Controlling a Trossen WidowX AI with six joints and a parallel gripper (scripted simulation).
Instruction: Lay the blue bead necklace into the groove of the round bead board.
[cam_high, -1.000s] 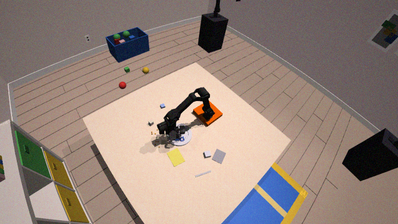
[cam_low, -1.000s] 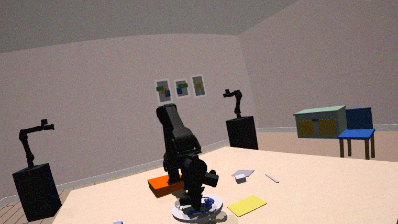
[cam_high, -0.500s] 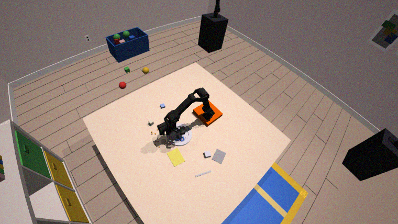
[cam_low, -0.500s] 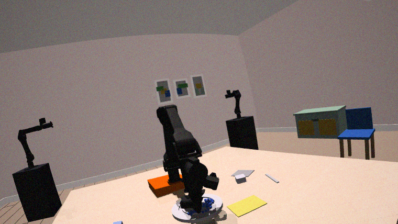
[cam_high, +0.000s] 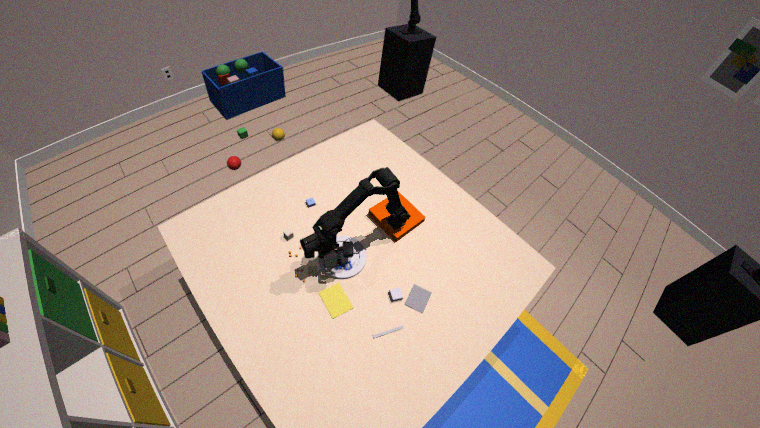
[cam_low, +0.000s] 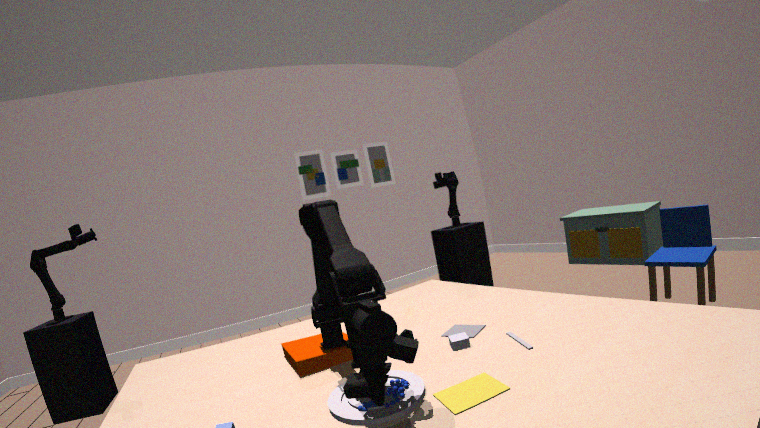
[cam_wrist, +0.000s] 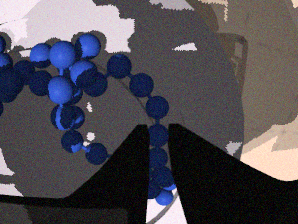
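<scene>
The round bead board is 60 mm behind my gripper tip, 10 mm to the left of it and 10 mm below it. Also, from my gripper tip: yellow sheet: 150 mm to the left, 70 mm ahead, 10 mm below; then small grey block: 270 mm to the left, 130 mm behind; then pale cube: 200 mm to the right, 80 mm ahead.
</scene>
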